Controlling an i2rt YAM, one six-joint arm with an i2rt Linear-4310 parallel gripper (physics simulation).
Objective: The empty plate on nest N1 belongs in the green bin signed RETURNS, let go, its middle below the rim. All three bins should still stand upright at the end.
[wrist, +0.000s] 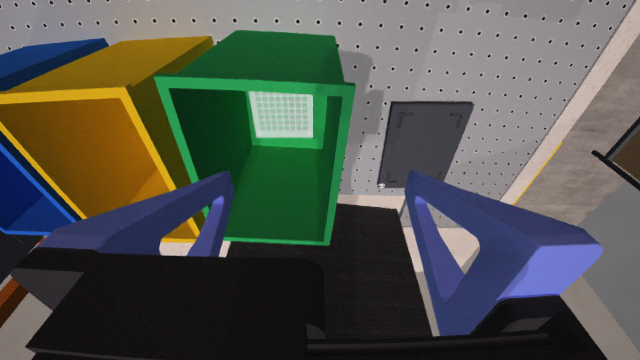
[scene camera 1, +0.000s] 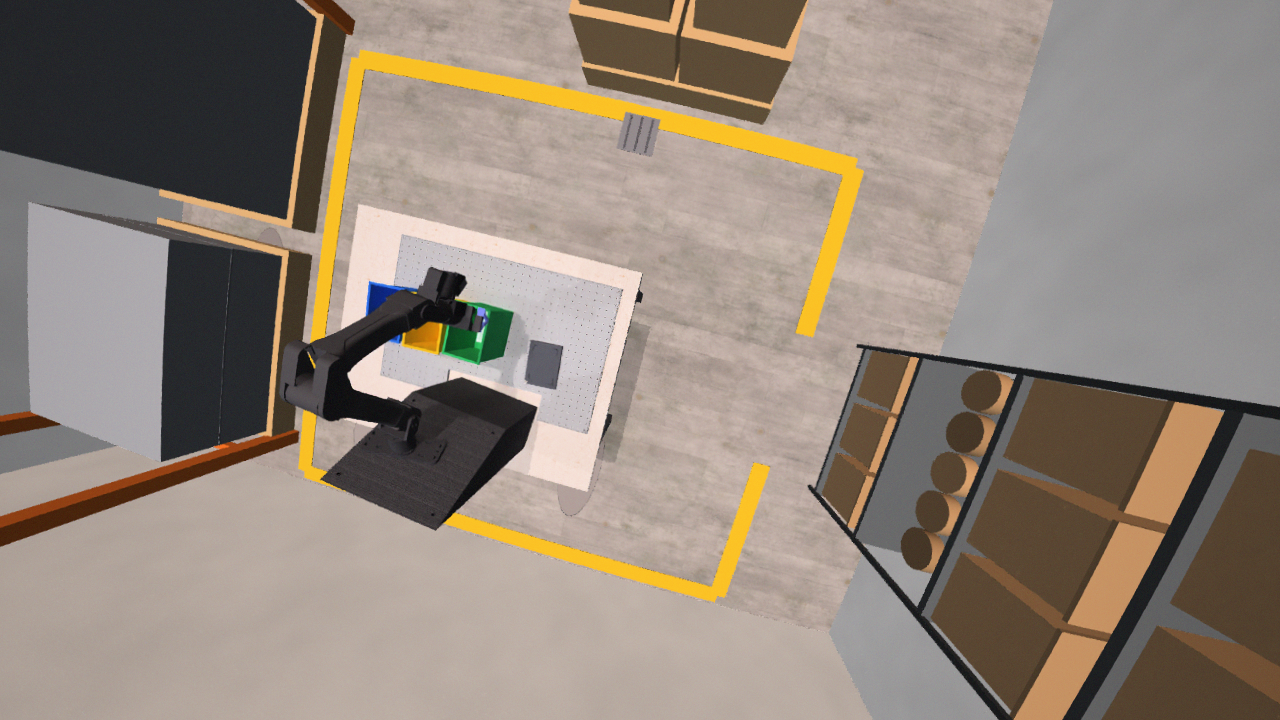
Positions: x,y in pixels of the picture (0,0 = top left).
Labels:
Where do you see a gridded plate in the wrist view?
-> At 275,115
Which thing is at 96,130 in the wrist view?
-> A yellow bin.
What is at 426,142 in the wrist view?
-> A dark nest.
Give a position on a green bin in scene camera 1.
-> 458,343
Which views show my gripper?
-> The wrist view and scene camera 1: all of them.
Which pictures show the yellow bin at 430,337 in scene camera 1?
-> The wrist view and scene camera 1: all of them.

